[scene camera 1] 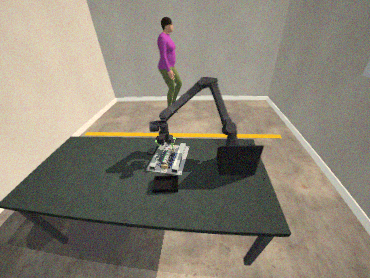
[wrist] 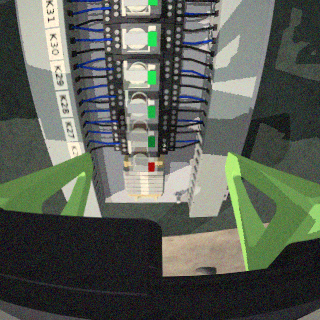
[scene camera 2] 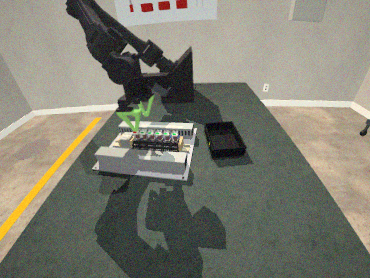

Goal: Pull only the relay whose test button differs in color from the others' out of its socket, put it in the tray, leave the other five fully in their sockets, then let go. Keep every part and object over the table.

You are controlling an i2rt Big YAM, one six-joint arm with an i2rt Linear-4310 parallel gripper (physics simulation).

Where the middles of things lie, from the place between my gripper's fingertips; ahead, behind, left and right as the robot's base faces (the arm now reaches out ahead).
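Labels:
So you can picture it, the white panel (scene camera 2: pixel 166 174) is 11 cm below my hand, and it's 1 cm behind my hand too.

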